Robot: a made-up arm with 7 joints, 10 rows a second.
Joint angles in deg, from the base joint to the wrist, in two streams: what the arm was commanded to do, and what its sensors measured. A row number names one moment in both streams.
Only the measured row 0 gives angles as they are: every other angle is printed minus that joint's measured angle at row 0.
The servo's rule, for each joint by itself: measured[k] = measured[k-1] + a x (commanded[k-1-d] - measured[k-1]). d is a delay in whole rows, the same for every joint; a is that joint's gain. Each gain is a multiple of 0.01, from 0.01 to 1. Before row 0 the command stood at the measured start. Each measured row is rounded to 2 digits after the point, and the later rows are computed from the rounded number. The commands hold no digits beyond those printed.
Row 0, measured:
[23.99 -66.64 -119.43 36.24 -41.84 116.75 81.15]
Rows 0 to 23, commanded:
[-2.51 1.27 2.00 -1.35 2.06 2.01 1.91]
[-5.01 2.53 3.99 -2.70 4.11 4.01 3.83]
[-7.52 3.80 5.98 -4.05 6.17 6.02 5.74]
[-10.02 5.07 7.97 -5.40 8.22 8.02 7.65]
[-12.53 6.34 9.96 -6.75 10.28 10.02 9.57]
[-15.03 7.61 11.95 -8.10 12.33 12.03 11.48]
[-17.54 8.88 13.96 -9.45 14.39 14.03 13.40]
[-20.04 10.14 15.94 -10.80 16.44 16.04 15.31]
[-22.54 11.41 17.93 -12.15 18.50 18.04 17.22]
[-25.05 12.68 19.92 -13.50 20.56 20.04 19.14]
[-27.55 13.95 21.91 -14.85 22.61 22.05 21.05]
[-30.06 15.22 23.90 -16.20 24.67 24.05 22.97]
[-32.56 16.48 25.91 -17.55 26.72 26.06 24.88]
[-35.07 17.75 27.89 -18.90 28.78 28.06 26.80]
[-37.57 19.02 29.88 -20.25 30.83 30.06 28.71]
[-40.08 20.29 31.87 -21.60 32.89 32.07 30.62]
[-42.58 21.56 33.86 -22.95 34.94 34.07 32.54]
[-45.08 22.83 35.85 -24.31 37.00 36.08 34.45]
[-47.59 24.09 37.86 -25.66 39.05 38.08 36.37]
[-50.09 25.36 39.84 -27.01 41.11 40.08 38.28]
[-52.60 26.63 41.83 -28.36 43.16 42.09 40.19]
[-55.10 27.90 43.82 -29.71 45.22 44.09 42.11]
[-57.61 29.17 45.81 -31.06 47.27 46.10 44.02]
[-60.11 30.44 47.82 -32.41 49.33 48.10 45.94]
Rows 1 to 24, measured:
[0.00 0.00 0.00 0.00 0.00 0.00 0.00]
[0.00 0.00 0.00 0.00 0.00 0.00 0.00]
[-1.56 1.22 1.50 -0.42 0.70 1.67 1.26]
[-3.70 2.48 3.37 -1.13 1.86 3.61 2.96]
[-6.07 3.75 5.33 -2.04 3.33 5.61 4.79]
[-8.52 5.02 7.31 -3.08 4.99 7.61 6.68]
[-11.01 6.29 9.30 -4.22 6.79 9.61 8.59]
[-13.50 7.56 11.29 -5.42 8.67 11.62 10.50]
[-16.00 8.83 13.29 -6.67 10.61 13.62 12.41]
[-18.50 10.09 15.28 -7.95 12.59 15.63 14.32]
[-21.00 11.36 17.27 -9.25 14.60 17.63 16.23]
[-23.51 12.63 19.26 -10.57 16.63 19.63 18.15]
[-26.01 13.90 21.25 -11.90 18.66 21.64 20.06]
[-28.52 15.17 23.24 -13.23 20.70 23.64 21.98]
[-31.02 16.43 25.24 -14.57 22.75 25.65 23.89]
[-33.53 17.70 27.23 -15.91 24.80 27.65 25.81]
[-36.03 18.97 29.22 -17.26 26.85 29.65 27.72]
[-38.54 20.24 31.21 -18.61 28.90 31.66 29.63]
[-41.04 21.51 33.20 -19.96 30.95 33.66 31.55]
[-43.54 22.78 35.19 -21.31 33.01 35.67 33.46]
[-46.05 24.04 37.19 -22.66 35.06 37.67 35.38]
[-48.55 25.31 39.18 -24.01 37.12 39.67 37.29]
[-51.06 26.58 41.17 -25.36 39.17 41.68 39.20]
[-53.56 27.85 43.16 -26.71 41.23 43.68 41.12]
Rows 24 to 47, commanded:
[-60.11 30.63 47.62 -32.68 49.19 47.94 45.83]
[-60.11 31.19 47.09 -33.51 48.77 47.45 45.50]
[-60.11 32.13 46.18 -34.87 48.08 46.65 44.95]
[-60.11 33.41 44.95 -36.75 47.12 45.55 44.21]
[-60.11 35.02 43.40 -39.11 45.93 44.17 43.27]
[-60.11 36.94 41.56 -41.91 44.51 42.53 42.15]
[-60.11 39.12 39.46 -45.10 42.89 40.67 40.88]
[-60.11 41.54 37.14 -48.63 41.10 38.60 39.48]
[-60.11 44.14 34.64 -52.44 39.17 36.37 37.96]
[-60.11 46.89 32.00 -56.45 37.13 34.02 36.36]
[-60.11 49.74 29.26 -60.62 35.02 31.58 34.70]
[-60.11 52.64 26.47 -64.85 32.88 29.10 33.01]
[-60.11 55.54 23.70 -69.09 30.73 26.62 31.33]
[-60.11 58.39 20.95 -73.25 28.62 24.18 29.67]
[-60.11 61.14 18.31 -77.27 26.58 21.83 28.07]
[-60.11 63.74 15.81 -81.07 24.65 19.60 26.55]
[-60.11 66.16 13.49 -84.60 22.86 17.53 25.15]
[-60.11 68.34 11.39 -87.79 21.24 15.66 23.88]
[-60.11 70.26 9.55 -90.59 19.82 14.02 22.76]
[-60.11 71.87 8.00 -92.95 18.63 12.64 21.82]
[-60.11 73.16 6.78 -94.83 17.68 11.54 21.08]
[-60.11 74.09 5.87 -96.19 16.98 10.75 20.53]
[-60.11 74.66 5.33 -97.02 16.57 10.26 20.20]
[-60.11 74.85 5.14 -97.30 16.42 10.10 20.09]
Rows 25 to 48, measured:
[-56.07 29.12 45.15 -28.06 43.28 45.69 43.03]
[-58.57 30.39 47.15 -29.41 45.34 47.69 44.95]
[-59.52 30.62 47.50 -30.42 46.65 47.90 45.53]
[-59.89 31.17 47.19 -31.38 47.37 47.53 45.51]
[-60.03 32.09 46.43 -32.46 47.61 46.80 45.14]
[-60.08 33.36 45.32 -33.79 47.44 45.76 44.53]
[-60.10 34.95 43.88 -35.44 46.93 44.44 43.70]
[-60.11 36.86 42.14 -37.45 46.11 42.85 42.68]
[-60.11 39.03 40.13 -39.82 45.02 41.04 41.49]
[-60.11 41.44 37.89 -42.55 43.69 39.01 40.16]
[-60.11 44.03 35.45 -45.62 42.15 36.82 38.71]
[-60.11 46.78 32.86 -48.98 40.44 34.50 37.16]
[-60.11 49.62 30.16 -52.59 38.60 32.08 35.54]
[-60.11 52.52 27.39 -56.39 36.66 29.61 33.87]
[-60.11 55.42 24.62 -60.33 34.64 27.13 32.19]
[-60.11 58.27 21.87 -64.34 32.59 24.68 30.53]
[-60.11 61.03 19.20 -68.35 30.55 22.31 28.91]
[-60.11 63.63 16.66 -72.29 28.54 20.06 27.35]
[-60.11 66.06 14.28 -76.11 26.61 17.96 25.90]
[-60.11 68.25 12.11 -79.73 24.78 16.05 24.57]
[-60.11 70.18 10.19 -83.10 23.09 14.37 23.38]
[-60.11 71.80 8.55 -86.15 21.57 12.93 22.35]
[-60.11 73.11 7.22 -88.84 20.25 11.78 21.51]
[-60.11 74.05 6.21 -91.12 19.14 10.93 20.86]

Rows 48 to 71, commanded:
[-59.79 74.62 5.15 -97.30 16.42 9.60 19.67]
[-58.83 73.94 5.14 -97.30 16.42 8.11 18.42]
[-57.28 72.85 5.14 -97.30 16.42 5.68 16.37]
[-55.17 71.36 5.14 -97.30 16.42 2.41 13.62]
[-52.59 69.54 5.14 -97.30 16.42 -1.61 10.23]
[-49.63 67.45 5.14 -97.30 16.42 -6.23 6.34]
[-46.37 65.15 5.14 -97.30 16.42 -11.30 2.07]
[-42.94 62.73 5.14 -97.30 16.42 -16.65 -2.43]
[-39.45 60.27 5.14 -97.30 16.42 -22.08 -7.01]
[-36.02 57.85 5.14 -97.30 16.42 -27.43 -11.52]
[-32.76 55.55 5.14 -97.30 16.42 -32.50 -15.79]
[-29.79 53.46 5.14 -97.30 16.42 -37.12 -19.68]
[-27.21 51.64 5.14 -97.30 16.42 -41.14 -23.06]
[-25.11 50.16 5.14 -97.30 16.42 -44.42 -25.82]
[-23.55 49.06 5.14 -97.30 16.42 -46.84 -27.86]
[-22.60 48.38 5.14 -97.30 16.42 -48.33 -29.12]
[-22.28 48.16 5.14 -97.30 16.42 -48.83 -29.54]
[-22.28 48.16 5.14 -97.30 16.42 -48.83 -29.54]
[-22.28 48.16 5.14 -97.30 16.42 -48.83 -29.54]
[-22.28 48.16 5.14 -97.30 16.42 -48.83 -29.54]
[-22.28 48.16 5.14 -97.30 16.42 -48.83 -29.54]
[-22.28 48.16 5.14 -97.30 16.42 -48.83 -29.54]
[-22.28 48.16 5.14 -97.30 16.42 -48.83 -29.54]
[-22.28 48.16 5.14 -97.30 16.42 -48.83 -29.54]
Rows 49 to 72, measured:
[-60.11 74.64 5.55 -92.95 18.27 10.37 20.42]
[-60.11 74.84 5.24 -94.30 17.64 10.15 20.20]
[-59.91 74.63 5.17 -95.23 17.23 9.69 19.85]
[-59.24 73.97 5.15 -95.87 16.95 8.38 18.91]
[-58.02 72.89 5.14 -96.31 16.77 6.14 17.23]
[-56.25 71.42 5.14 -96.62 16.65 3.04 14.85]
[-53.98 69.62 5.14 -96.83 16.57 -0.82 11.80]
[-51.28 67.54 5.14 -96.98 16.52 -5.31 8.20]
[-48.24 65.25 5.14 -97.08 16.49 -10.28 4.15]
[-44.95 62.83 5.14 -97.15 16.47 -15.57 -0.19]
[-41.54 60.37 5.14 -97.20 16.45 -20.97 -4.69]
[-38.12 57.95 5.14 -97.23 16.44 -26.33 -9.20]
[-34.80 55.65 5.14 -97.25 16.43 -31.45 -13.55]
[-31.69 53.55 5.14 -97.27 16.43 -36.16 -17.60]
[-28.91 51.72 5.14 -97.28 16.43 -40.29 -21.20]
[-26.55 50.22 5.14 -97.29 16.43 -43.72 -24.25]
[-24.69 49.11 5.14 -97.29 16.43 -46.31 -26.63]
[-23.39 48.41 5.14 -97.29 16.43 -47.99 -28.27]
[-22.70 48.17 5.14 -97.29 16.43 -48.69 -29.11]
[-22.44 48.16 5.14 -97.29 16.43 -48.81 -29.39]
[-22.34 48.16 5.14 -97.29 16.43 -48.83 -29.49]
[-22.30 48.16 5.14 -97.29 16.43 -48.83 -29.52]
[-22.29 48.16 5.14 -97.29 16.43 -48.83 -29.53]
[-22.28 48.16 5.14 -97.29 16.43 -48.83 -29.54]

